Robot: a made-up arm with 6 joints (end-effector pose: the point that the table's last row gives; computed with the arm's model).
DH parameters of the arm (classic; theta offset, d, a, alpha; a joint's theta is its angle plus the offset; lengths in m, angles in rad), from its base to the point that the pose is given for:
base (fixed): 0.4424 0 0.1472 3.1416
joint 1: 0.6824 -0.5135 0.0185 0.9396
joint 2: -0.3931 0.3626 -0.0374 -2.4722
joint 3: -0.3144 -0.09 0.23 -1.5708
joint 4: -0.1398 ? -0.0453 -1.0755
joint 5: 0 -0.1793 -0.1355 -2.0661
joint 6: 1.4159 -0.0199 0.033 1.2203
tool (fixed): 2.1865 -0.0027 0 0
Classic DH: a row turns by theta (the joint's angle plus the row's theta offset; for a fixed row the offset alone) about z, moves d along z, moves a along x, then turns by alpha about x.
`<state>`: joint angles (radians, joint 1 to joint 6).
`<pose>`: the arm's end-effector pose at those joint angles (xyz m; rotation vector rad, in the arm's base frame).
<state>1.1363 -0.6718 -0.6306 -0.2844 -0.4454 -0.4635</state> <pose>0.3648 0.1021 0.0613 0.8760 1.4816 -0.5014</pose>
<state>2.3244 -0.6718 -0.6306 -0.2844 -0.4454 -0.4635</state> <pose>0.2558 -0.1374 0.0613 1.7179 0.8146 -1.3451</pose>
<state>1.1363 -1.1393 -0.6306 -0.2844 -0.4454 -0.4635</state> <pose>0.3957 0.0028 0.0766 0.3883 1.3593 -0.5102</pose>
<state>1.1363 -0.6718 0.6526 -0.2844 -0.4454 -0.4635</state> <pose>0.5398 -0.0303 0.1959 0.1074 0.4462 -0.4106</pose>
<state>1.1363 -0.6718 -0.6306 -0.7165 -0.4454 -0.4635</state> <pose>0.4240 0.1788 0.0414 1.1062 1.2366 -0.8660</pose>
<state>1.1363 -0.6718 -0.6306 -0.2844 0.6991 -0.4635</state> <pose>0.3556 0.0416 0.1792 1.3912 2.1974 0.4107</pose>
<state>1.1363 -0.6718 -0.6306 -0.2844 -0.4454 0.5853</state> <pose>0.3573 0.1317 0.0485 1.4373 0.5541 -1.0014</pose>
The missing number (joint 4, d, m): -0.1026
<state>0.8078 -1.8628 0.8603 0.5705 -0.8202 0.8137</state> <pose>0.5740 0.2762 0.5113 -0.6245 -0.3164 1.3625</pose>
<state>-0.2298 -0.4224 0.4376 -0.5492 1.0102 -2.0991</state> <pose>0.2085 0.3869 0.2398 2.0336 -1.1589 -2.0349</pose>
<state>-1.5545 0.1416 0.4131 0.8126 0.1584 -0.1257</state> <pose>0.0444 0.3583 0.2118 -2.0136 1.2784 1.7375</pose>
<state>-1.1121 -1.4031 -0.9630 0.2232 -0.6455 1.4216</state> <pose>0.1163 0.3335 0.0817 0.4235 1.2170 1.2572</pose>
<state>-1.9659 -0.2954 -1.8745 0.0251 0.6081 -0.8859</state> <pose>0.0135 -0.0391 0.2086 1.0504 -1.3840 0.6198</pose>
